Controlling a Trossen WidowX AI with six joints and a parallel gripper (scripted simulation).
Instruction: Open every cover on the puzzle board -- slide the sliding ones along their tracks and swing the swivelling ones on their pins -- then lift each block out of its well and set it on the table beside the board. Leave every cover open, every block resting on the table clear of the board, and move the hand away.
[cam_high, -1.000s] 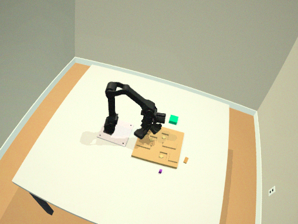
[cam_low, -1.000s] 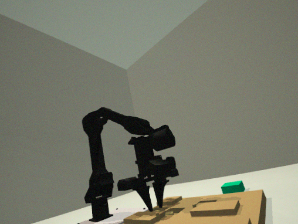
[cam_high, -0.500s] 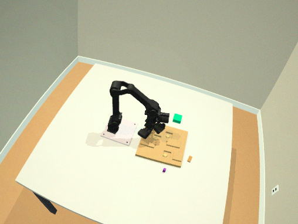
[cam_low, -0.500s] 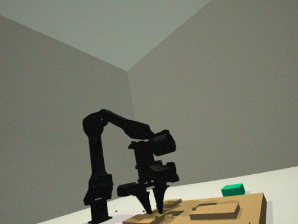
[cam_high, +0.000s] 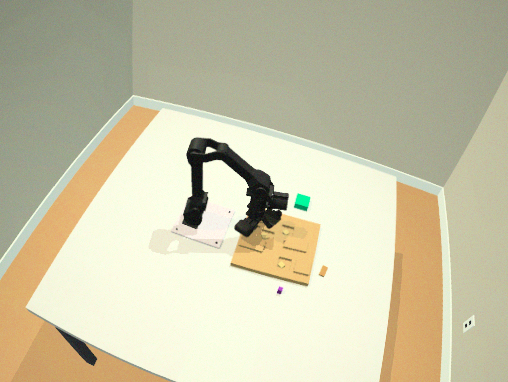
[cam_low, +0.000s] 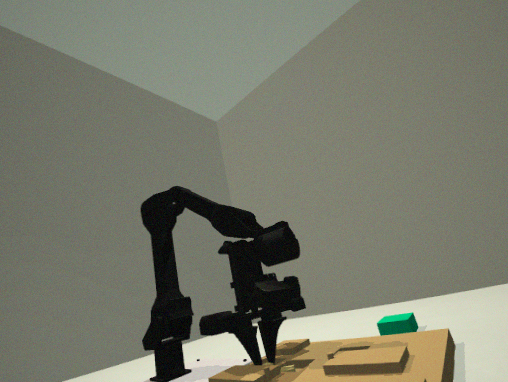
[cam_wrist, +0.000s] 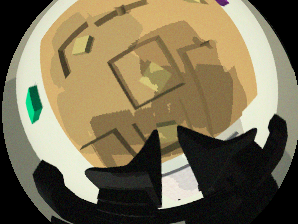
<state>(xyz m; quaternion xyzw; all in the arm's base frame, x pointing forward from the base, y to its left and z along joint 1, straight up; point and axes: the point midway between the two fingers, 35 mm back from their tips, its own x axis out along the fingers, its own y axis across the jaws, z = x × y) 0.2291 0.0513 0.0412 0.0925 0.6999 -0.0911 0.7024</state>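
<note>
The green block lies 150 mm ahead of my gripper tip and 230 mm to the left of it. Round my gripper tip: purple block: 180 mm ahead, 220 mm to the right; then orange block: 310 mm ahead, 70 mm to the right, 10 mm below.
</note>
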